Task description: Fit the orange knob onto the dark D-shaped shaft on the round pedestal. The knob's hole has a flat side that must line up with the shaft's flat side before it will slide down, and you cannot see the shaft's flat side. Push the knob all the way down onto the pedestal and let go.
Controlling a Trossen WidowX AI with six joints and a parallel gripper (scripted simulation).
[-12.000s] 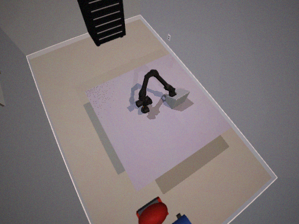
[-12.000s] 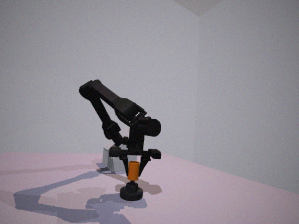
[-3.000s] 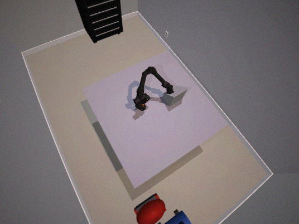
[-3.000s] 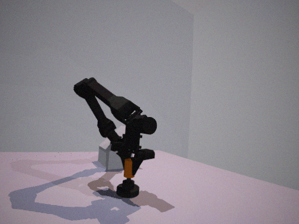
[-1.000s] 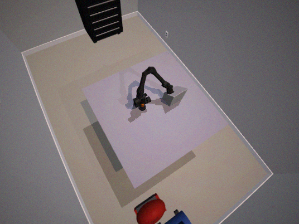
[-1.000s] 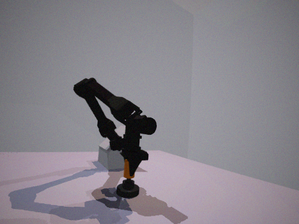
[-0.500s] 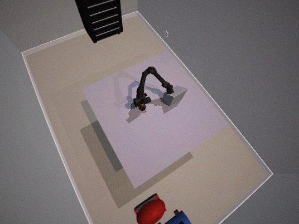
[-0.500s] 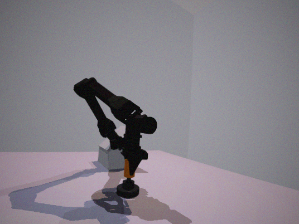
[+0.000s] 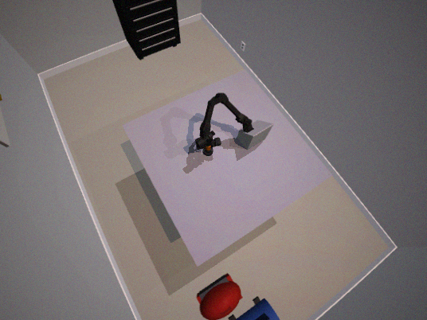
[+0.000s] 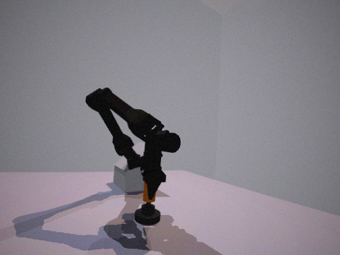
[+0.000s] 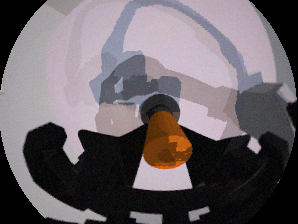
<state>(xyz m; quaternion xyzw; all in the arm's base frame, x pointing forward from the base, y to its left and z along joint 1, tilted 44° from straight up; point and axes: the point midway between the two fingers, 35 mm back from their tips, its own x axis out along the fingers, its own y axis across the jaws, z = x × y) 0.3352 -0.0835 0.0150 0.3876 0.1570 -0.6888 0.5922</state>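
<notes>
My gripper tip is now 2 cm below the orange knob. Also, from my gripper tip: dark round pedestal: 4 cm below.
</notes>
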